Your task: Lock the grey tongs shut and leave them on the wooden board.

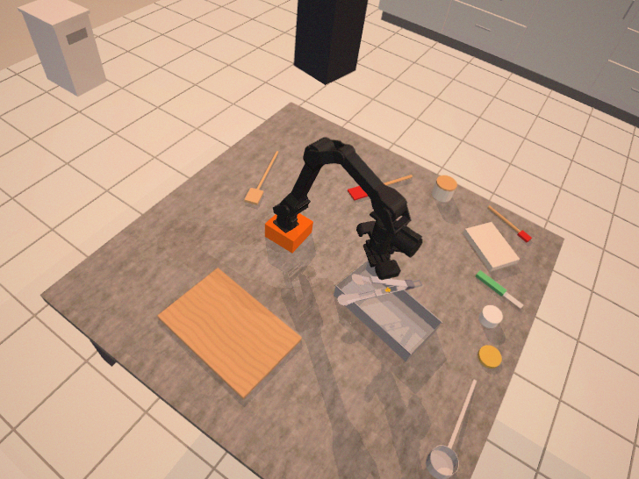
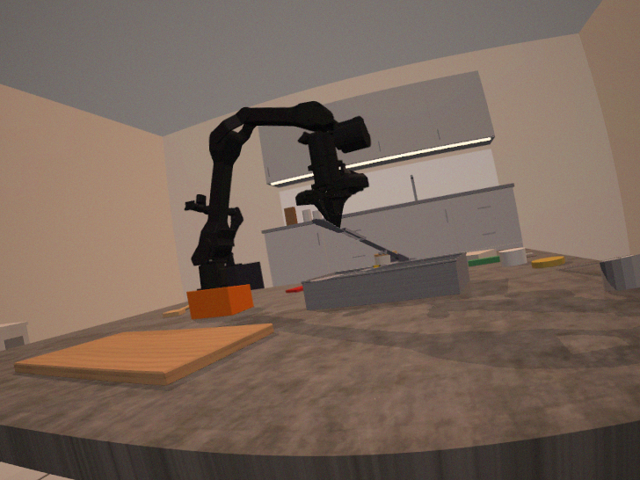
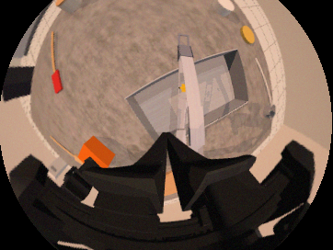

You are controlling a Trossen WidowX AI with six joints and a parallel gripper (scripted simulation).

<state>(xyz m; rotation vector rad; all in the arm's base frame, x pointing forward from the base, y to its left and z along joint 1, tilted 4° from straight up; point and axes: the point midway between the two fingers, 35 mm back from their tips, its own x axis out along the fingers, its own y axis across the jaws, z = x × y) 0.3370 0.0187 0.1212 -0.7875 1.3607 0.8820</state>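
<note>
Right now the grey roasting tin is 9 cm ahead of my gripper tip, 1 cm to the right of it and 12 cm below it. Round my gripper tip: wooden board (19 cm behind, 39 cm to the right, 14 cm below); then yellow disc (42 cm ahead, 11 cm to the left, 14 cm below); then white cylinder (35 cm ahead, 22 cm to the left, 13 cm below).
</note>
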